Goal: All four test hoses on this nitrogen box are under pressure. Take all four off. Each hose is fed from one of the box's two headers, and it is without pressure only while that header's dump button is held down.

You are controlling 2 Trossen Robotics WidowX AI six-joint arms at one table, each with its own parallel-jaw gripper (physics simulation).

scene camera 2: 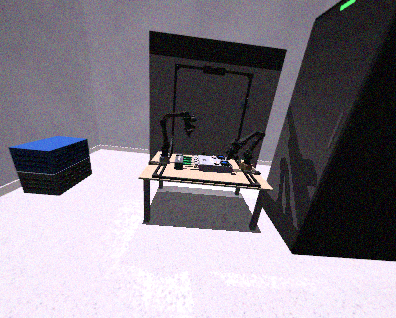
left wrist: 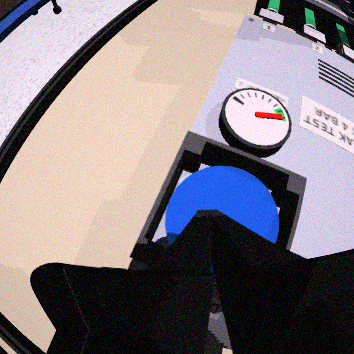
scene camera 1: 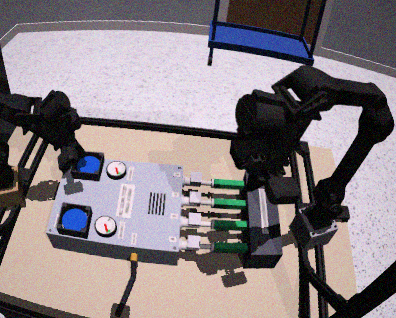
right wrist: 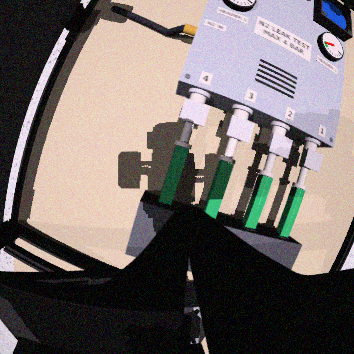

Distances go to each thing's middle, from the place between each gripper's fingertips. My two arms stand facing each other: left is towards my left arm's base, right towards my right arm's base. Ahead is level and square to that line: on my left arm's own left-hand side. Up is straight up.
The dark manifold block [scene camera 1: 263, 235] lies 50 cm to the right of my left hand, 9 cm below it and 9 cm behind it.
Right now my right hand is 120 mm short of the dark manifold block, 90 mm to the left of it and 250 mm above it.
